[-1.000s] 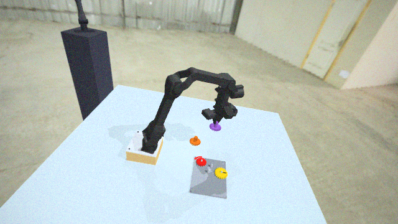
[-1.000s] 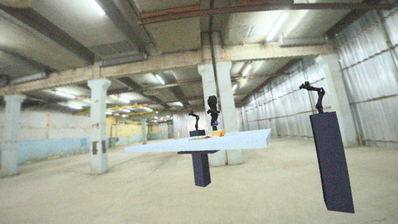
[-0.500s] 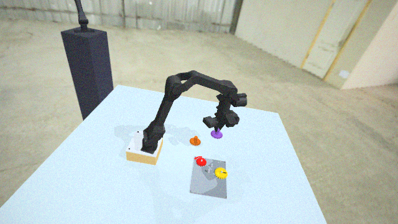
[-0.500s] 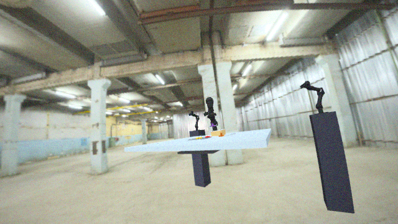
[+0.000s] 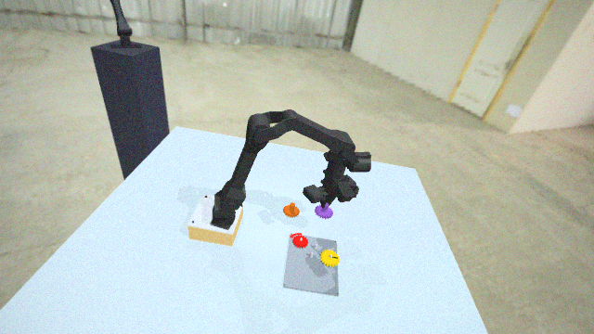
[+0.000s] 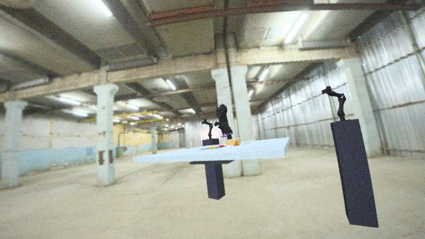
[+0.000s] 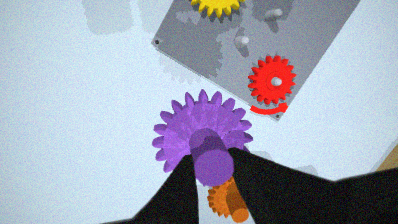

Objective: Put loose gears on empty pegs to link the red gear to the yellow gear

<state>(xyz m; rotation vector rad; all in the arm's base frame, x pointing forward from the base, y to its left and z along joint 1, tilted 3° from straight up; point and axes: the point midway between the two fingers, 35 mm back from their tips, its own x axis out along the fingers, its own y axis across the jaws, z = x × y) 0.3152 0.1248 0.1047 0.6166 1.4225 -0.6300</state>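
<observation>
The red gear is 110 mm below my gripper tip, 80 mm to the right of it and 50 mm behind it. Also, from my gripper tip: orange gear (120 mm behind, 110 mm below, 70 mm to the left); purple gear (10 mm below); yellow gear (110 mm to the right, 110 mm below, 60 mm ahead).
</observation>
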